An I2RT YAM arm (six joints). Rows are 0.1 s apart.
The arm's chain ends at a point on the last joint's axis. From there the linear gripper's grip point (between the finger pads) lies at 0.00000 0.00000 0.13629 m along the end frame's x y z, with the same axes.
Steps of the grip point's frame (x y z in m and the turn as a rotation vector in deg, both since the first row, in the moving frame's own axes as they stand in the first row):
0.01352 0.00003 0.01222 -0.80 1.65 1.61
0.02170 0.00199 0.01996 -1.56 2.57 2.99
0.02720 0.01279 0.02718 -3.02 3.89 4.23
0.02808 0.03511 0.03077 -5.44 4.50 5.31
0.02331 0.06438 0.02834 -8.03 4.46 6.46
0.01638 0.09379 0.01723 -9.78 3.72 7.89
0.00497 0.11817 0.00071 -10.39 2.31 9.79
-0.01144 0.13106 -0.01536 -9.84 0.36 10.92
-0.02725 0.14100 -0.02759 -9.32 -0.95 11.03
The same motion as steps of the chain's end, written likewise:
0.00962 -0.00193 0.01229 -0.80 1.65 1.61
0.01569 -0.00188 0.02015 -1.56 2.57 2.99
0.01823 0.00528 0.02768 -3.02 3.89 4.23
0.01802 0.02173 0.03180 -5.44 4.50 5.31
0.01384 0.04480 0.03009 -8.03 4.46 6.46
0.00920 0.07012 0.01949 -9.78 3.72 7.89
0.00163 0.09325 0.00305 -10.39 2.31 9.79
-0.01007 0.10783 -0.01336 -9.84 0.36 10.92
-0.02289 0.11928 -0.02578 -9.32 -0.95 11.03

